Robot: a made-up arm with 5 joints. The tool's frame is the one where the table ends. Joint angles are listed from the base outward.
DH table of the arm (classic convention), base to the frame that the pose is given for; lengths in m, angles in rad. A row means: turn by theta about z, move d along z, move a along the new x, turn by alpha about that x. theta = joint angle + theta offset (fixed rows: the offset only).
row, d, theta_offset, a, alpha
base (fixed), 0, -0.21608, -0.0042, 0
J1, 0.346, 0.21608, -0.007, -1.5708
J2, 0, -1.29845, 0.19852, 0
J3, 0, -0.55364, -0.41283, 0
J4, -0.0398, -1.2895, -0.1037, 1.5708
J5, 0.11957, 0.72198, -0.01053, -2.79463
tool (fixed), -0.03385, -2.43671, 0, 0
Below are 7 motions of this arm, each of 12 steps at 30 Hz.
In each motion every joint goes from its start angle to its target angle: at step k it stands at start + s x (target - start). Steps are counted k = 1, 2, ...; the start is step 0. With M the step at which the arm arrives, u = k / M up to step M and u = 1 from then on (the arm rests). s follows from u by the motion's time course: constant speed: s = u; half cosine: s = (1 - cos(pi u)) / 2; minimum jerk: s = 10 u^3 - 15 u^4 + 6 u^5.
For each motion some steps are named. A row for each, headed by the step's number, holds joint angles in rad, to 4 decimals.
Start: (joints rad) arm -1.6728 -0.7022 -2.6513 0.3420 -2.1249
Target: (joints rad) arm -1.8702 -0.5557 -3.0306 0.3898 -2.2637
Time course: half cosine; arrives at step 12
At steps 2, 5, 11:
2: -1.6860 -0.6924 -2.6767 0.3452 -2.1342
5: -1.7460 -0.6479 -2.7919 0.3597 -2.1763
11: -1.8668 -0.5582 -3.0241 0.3890 -2.2613

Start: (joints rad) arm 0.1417 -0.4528 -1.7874 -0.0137 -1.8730
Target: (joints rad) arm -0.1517 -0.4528 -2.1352 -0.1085 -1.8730
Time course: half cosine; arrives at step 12
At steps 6, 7, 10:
6: -0.0050 -0.4528 -1.9613 -0.0611 -1.8730
7: -0.0430 -0.4528 -2.0063 -0.0734 -1.8730
10: -0.1320 -0.4528 -2.1119 -0.1021 -1.8730

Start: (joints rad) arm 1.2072 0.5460 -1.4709 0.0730 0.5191
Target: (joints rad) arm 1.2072 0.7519 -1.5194 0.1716 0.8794
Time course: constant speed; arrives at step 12
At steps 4, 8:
4: 1.2072 0.6146 -1.4871 0.1059 0.6392
8: 1.2072 0.6833 -1.5032 0.1387 0.7593

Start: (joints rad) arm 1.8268 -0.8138 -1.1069 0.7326 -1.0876
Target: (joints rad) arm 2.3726 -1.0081 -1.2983 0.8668 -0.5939
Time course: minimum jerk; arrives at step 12
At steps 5, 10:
5: 2.0160 -0.8811 -1.1732 0.7791 -0.9165
10: 2.3532 -1.0012 -1.2915 0.8620 -0.6114

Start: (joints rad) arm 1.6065 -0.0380 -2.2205 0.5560 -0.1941
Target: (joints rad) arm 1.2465 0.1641 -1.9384 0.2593 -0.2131
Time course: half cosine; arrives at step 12
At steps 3, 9, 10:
3: 1.5538 -0.0084 -2.1792 0.5125 -0.1969
9: 1.2992 0.1345 -1.9797 0.3028 -0.2103
10: 1.2706 0.1506 -1.9573 0.2792 -0.2118

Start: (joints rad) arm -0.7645 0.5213 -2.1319 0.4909 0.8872
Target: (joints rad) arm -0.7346 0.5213 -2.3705 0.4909 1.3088
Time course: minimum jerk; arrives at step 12
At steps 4, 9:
4: -0.7582 0.5213 -2.1820 0.4909 0.9757
9: -0.7377 0.5213 -2.3458 0.4909 1.2652

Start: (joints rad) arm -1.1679 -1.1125 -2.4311 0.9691 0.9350
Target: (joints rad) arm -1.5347 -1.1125 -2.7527 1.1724 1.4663
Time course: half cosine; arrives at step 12
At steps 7, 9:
7: -1.3988 -1.1125 -2.6335 1.0971 1.2694
9: -1.4810 -1.1125 -2.7056 1.1426 1.3885

